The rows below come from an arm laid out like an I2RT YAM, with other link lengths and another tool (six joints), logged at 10 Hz.
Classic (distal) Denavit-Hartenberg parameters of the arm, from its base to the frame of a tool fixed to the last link. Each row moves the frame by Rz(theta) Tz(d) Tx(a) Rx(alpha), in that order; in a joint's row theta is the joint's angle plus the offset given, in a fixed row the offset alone. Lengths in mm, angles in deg.
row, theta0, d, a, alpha
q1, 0, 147.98, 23.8, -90
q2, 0, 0, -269.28, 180
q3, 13.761, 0, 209.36, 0
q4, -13.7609, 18.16, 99.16, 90
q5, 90, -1.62, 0, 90
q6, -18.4, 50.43, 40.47, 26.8
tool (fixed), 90, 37.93, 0, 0
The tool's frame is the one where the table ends.
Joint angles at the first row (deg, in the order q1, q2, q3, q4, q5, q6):
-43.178 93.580 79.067 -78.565 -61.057 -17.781
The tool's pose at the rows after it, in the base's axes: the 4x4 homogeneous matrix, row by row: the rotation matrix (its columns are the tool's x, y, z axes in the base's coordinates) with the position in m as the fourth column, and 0 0 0 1 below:
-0.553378 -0.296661 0.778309 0.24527; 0.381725 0.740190 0.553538 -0.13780; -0.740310 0.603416 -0.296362 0.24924; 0 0 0 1
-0.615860 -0.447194 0.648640 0.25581; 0.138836 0.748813 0.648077 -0.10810; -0.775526 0.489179 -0.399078 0.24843; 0 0 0 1
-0.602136 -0.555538 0.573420 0.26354; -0.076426 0.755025 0.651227 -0.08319; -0.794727 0.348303 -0.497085 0.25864; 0 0 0 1
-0.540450 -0.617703 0.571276 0.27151; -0.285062 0.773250 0.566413 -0.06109; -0.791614 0.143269 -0.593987 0.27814; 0 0 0 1
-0.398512 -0.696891 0.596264 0.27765; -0.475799 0.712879 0.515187 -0.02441; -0.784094 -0.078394 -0.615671 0.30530; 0 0 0 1
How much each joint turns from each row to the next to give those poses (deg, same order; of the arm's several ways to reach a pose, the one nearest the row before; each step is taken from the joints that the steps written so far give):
5.596 0.000 -0.001 -2.030 7.977 -11.341
7.692 -1.004 0.003 -0.616 8.175 -5.467
7.519 -3.542 0.019 2.166 8.240 0.350
8.655 -5.158 -0.020 4.654 11.234 4.676
11.170 -5.290 -0.067 4.679 10.317 2.844

